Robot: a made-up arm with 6 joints. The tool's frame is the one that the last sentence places. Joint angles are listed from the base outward.
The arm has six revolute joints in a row. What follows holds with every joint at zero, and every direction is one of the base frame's. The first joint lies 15.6 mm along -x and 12 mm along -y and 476 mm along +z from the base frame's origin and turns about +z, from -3.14 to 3.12 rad. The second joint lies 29.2 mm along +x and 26 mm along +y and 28.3 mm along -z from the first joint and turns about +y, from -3.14 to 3.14 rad. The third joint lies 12 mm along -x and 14.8 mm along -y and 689.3 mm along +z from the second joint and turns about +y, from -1.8 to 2.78 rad. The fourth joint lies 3.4 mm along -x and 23.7 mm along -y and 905.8 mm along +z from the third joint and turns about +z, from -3.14 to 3.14 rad. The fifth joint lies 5.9 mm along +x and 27.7 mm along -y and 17.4 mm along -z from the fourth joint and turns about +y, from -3.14 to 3.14 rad. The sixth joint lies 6.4 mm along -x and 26.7 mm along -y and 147.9 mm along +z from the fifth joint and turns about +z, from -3.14 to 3.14 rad. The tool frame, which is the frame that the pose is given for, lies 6.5 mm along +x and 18.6 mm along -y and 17.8 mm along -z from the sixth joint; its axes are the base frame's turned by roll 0.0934, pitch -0.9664 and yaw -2.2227 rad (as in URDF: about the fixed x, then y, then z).
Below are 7 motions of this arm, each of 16 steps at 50 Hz.
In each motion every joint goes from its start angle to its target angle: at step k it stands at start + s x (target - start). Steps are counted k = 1, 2, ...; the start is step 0. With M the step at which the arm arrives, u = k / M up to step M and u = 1 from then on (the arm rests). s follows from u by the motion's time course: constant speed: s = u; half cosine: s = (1 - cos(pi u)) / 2; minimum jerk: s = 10 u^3 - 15 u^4 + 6 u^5.
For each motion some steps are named. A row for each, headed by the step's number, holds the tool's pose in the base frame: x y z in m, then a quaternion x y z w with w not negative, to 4 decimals.
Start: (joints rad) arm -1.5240 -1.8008 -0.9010 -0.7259 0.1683 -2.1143
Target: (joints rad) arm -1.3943 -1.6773 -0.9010 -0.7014 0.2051 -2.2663
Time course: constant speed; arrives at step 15
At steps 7, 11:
7: -0.1867 1.0831 -0.5947 -0.7945 -0.3547 0.4507 0.1997
11: -0.2300 1.1114 -0.5557 -0.7801 -0.3913 0.4444 0.2020

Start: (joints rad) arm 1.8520 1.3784 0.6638 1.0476 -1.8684 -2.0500
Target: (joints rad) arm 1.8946 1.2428 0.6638 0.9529 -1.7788 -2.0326
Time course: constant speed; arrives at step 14
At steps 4, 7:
4: -0.3074 1.4221 0.2864 -0.8080 -0.1298 -0.5519 0.1602
7: -0.3220 1.4266 0.3298 -0.8022 -0.1373 -0.5527 0.1792

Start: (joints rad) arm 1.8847 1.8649 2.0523 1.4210 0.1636 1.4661
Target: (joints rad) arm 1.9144 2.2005 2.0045 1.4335 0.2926 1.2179
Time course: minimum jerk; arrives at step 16
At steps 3, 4, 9, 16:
3: -0.0137 -0.0828 -0.4287 -0.6004 0.7617 -0.1157 0.2145
4: -0.0100 -0.0968 -0.4283 -0.6048 0.7600 -0.1193 0.2059
9: 0.0273 -0.2271 -0.4131 -0.6384 0.7442 -0.1522 0.1240
16: 0.0577 -0.3225 -0.3877 -0.6544 0.7330 -0.1751 0.0618

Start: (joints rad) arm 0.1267 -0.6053 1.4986 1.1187 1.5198 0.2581
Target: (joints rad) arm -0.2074 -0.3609 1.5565 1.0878 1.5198 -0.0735
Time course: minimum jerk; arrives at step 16
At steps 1, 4, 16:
1: 0.3678 0.1162 1.4723 -0.6183 -0.0256 0.4166 0.6659
4: 0.4005 0.1052 1.4582 -0.6231 -0.0154 0.4080 0.6671
16: 0.6398 -0.0747 1.3008 -0.6522 0.0725 0.3421 0.6725

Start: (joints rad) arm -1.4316 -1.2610 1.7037 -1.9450 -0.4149 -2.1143
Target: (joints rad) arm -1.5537 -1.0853 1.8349 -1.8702 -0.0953 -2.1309
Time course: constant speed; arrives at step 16
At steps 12, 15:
12: 0.0275 -0.0120 1.5465 -0.0735 -0.0862 -0.6248 0.7725
15: 0.0212 -0.0683 1.5350 -0.0446 -0.0905 -0.6476 0.7552

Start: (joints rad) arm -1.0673 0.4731 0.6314 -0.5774 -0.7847 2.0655
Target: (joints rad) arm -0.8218 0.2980 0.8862 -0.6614 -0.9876 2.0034
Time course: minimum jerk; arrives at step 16
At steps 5, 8, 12, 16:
5: 0.5869 -0.9970 1.5912 -0.4181 -0.1420 -0.5103 0.7379
8: 0.6494 -0.9191 1.5860 -0.4371 -0.1668 -0.4709 0.7480
12: 0.7138 -0.8165 1.5761 -0.4574 -0.2004 -0.4203 0.7576
16: 0.7282 -0.7887 1.5728 -0.4621 -0.2097 -0.4068 0.7596

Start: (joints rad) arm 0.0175 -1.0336 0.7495 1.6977 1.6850 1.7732
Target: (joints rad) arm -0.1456 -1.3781 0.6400 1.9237 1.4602 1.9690
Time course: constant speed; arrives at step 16
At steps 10, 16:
10: -1.1028 0.2105 1.3992 -0.4820 -0.0778 0.5820 0.6504
16: -1.2438 0.2989 1.2218 -0.5065 -0.1074 0.5792 0.6296

